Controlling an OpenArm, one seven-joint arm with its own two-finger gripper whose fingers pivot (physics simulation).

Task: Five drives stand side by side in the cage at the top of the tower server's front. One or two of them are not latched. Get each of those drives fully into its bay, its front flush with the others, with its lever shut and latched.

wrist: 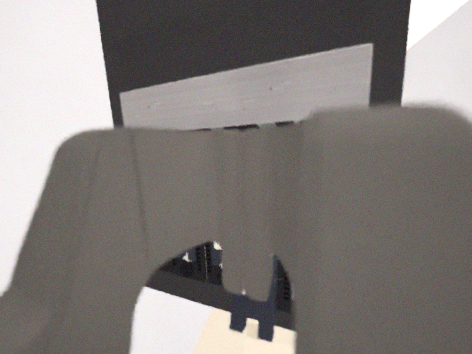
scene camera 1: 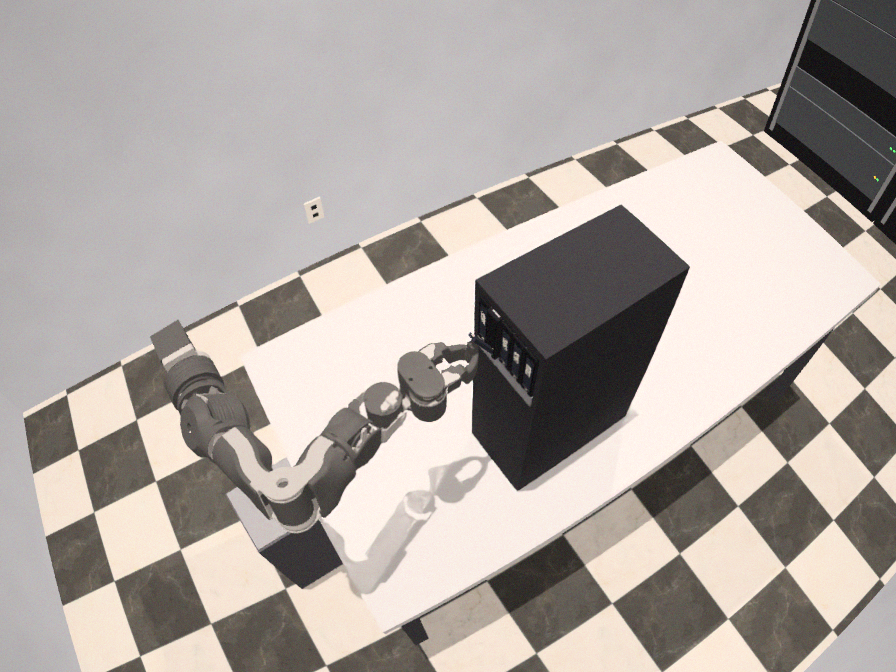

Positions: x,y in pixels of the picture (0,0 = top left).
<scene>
my gripper: wrist; scene camera 1
drive: wrist 283,286; scene camera 1 493,321
same spot on black tower server: [wrist: 139,51] = [scene camera 1: 521,403]
same spot on my gripper: [wrist: 359,204] = [scene camera 1: 447,362]
</scene>
